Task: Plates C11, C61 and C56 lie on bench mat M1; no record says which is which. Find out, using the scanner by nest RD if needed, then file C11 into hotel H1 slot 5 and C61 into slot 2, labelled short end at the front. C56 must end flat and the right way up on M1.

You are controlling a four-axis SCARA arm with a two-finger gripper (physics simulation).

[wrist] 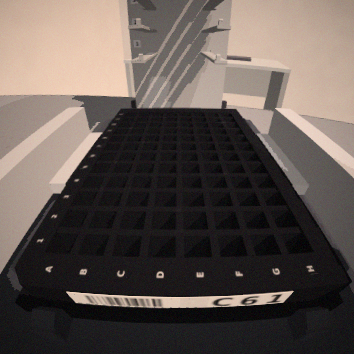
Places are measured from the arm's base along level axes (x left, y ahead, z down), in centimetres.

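Pixels of known places: gripper, fingertip midpoint: [178, 122].
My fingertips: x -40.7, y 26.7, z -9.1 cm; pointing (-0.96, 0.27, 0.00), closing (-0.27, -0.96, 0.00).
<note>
For each thing: its middle in the pictures, then the offset to it from my fingertips.
- black plate C61, body centre: [178, 163] dx +2.2, dy -0.6, dz +1.1 cm
- hotel, body centre: [171, 5] dx -18.6, dy +6.3, dz -7.8 cm
The black plate C61 [180, 272] fills the middle of the wrist view, level and right way up. Its labelled short end, with barcode and "C61", faces the camera. My gripper [178, 122] is shut on the plate, with one pale finger along each long side. The hotel [214, 87] stands beyond the plate's far end, with pairs of ledges at its left and right sides. The plate hides the hotel's lower part. Plates C11 and C56, mat M1 and the scanner do not show. What lies directly under the plate is too dark to tell.
A pale stand [265, 65] with a dark flat piece [239, 58] on it is behind, right of the hotel. Two small dark posts rise just beyond the plate's far corners. Dark surface shows below the near edge.
</note>
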